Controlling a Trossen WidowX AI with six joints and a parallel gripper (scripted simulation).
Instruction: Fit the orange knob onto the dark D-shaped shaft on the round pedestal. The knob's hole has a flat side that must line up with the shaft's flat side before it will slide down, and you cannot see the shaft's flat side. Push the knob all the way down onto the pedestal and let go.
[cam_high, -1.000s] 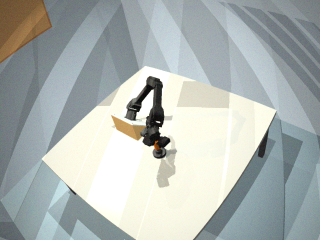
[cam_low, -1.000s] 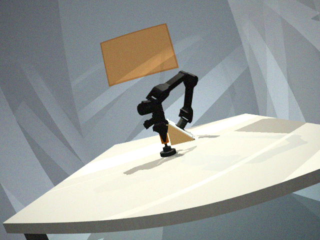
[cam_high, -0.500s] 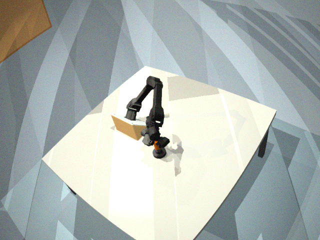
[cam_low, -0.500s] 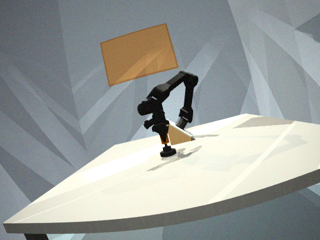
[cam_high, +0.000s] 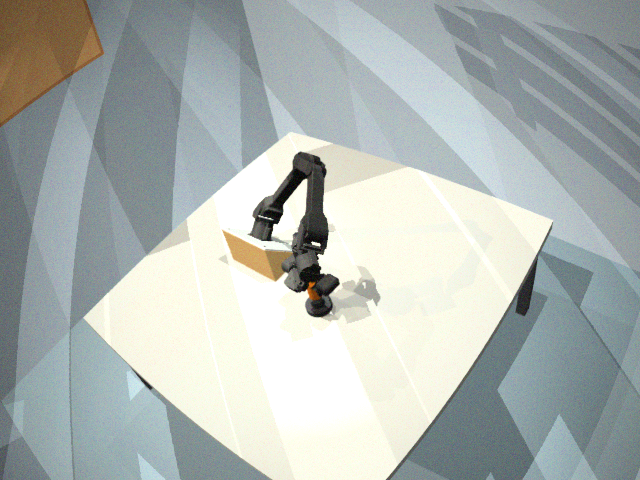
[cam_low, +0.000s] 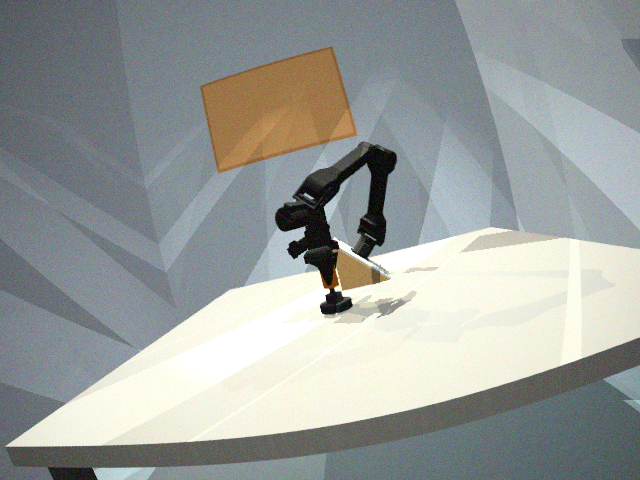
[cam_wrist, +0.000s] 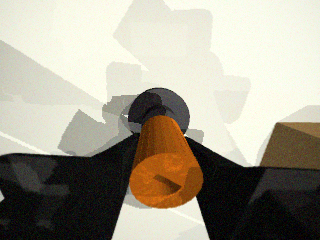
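Now: the orange knob 2 cm above my gripper tip. From my gripper tip the other things lie so: round dark pedestal (4 cm below).
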